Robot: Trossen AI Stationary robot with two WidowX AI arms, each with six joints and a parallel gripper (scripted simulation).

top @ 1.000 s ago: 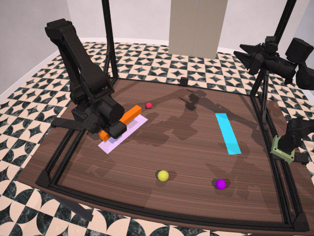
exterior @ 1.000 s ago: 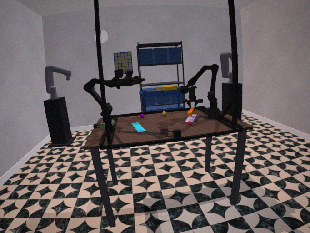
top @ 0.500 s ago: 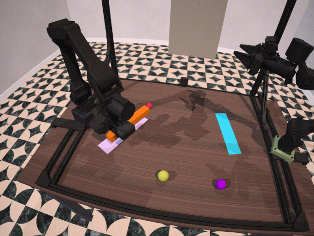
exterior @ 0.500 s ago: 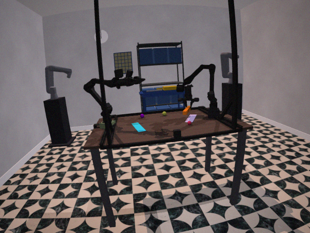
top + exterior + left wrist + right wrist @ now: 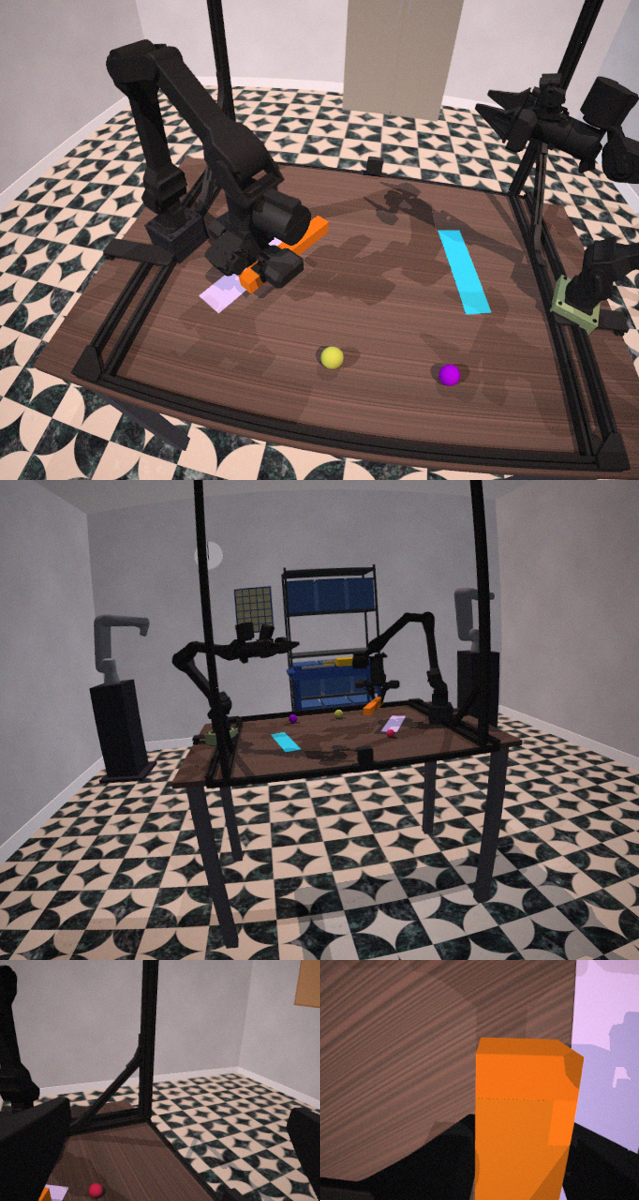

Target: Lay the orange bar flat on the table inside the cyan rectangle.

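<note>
Right now the orange bar is 7 cm behind my right hand, 4 cm to the left of it and 3 cm below it. The rest, counted from my right hand: yellow ball: 10 cm ahead, 16 cm to the left, 9 cm below; then lavender rectangle: 7 cm behind, 5 cm to the right, 11 cm below; then red ball: 25 cm behind, 2 cm to the left, 10 cm below.
My left gripper is now 35 cm to the left of the orange bar, 28 cm above it and 17 cm short of it. Also, from my left hand: purple ball (35 cm below, 33 cm ahead, 1 cm to the right); cyan rectangle (37 cm below, 5 cm ahead, 3 cm to the left); red ball (36 cm to the right, 35 cm below, 2 cm behind).
</note>
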